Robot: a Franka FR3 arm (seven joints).
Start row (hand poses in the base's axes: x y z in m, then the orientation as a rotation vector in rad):
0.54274, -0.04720, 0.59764, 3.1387, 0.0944, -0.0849
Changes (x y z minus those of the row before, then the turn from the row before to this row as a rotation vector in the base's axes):
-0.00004, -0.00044, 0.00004, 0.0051, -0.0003, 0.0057
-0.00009, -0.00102, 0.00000, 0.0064, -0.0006, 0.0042
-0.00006, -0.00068, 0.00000, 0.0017, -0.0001, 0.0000
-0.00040, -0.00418, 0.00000, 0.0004, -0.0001, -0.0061
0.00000, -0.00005, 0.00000, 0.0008, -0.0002, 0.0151
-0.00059, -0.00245, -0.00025, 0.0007, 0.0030, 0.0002
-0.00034, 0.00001, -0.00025, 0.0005, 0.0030, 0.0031
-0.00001, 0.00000, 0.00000, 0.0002, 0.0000, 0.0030
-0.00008, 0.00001, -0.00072, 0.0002, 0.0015, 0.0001
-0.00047, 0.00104, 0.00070, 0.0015, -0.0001, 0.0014
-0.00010, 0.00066, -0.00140, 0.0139, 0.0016, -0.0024
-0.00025, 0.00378, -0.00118, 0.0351, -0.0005, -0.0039
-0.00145, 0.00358, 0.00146, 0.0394, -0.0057, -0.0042
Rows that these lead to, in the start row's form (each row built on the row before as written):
0.54270, -0.04764, 0.59768, -3.1342, -0.1034, 0.0841
0.54261, -0.04866, 0.59768, -3.1277, -0.1100, 0.0827
0.54255, -0.04934, 0.59768, -3.1260, -0.1100, 0.0824
0.54215, -0.05352, 0.59768, -3.1258, -0.1005, 0.0821
0.54215, -0.05357, 0.59768, -3.1246, -0.1241, 0.0819
0.54156, -0.05602, 0.59743, -3.1237, -0.1244, 0.0865
0.54122, -0.05601, 0.59718, -3.1228, -0.1292, 0.0912
0.54121, -0.05601, 0.59718, -3.1225, -0.1339, 0.0912
0.54113, -0.05600, 0.59646, -3.1222, -0.1340, 0.0935
0.54066, -0.05496, 0.59716, -3.1207, -0.1362, 0.0932
0.54056, -0.05430, 0.59576, -3.1068, -0.1325, 0.0943
0.54031, -0.05052, 0.59458, -3.0720, -0.1267, 0.0901
0.53886, -0.04694, 0.59604, -3.0333, -0.1208, 0.0777

